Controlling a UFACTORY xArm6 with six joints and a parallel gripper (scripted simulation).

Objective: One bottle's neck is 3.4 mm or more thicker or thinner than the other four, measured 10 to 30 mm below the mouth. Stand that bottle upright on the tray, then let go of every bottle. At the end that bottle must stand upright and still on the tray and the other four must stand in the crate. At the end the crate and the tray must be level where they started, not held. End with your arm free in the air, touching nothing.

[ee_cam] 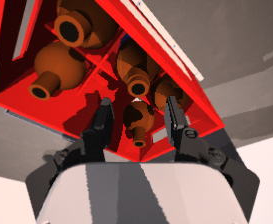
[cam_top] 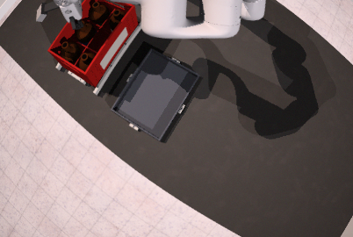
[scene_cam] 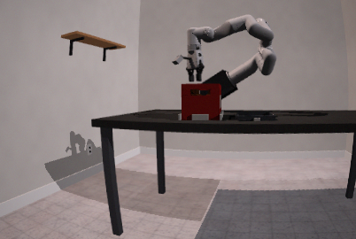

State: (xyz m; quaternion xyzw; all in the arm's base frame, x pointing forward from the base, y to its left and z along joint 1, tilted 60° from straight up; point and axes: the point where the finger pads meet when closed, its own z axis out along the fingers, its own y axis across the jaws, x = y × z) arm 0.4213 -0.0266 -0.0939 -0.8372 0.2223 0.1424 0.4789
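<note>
The red crate lies 10 mm behind my hand, 40 mm to the left of it and 130 mm below it. Round my hand: dark flat tray: 30 mm behind, 330 mm to the left, 200 mm below.
</note>
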